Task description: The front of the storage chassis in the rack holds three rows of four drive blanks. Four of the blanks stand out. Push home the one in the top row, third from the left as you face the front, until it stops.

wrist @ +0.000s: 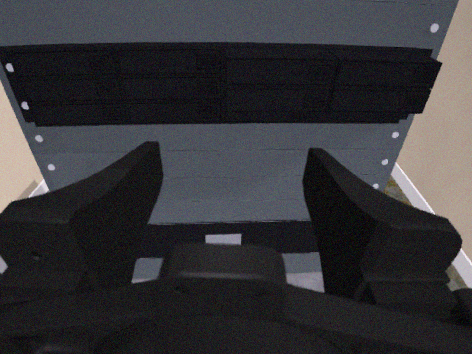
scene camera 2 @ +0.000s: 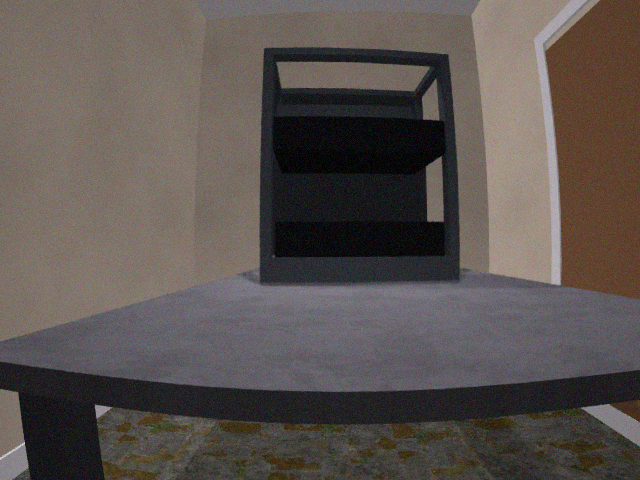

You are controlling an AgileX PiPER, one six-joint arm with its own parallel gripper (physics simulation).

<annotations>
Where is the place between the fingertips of my gripper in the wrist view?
233, 162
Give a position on a rack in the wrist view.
235, 101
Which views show the rack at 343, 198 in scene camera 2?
The wrist view and scene camera 2: all of them.
</annotations>
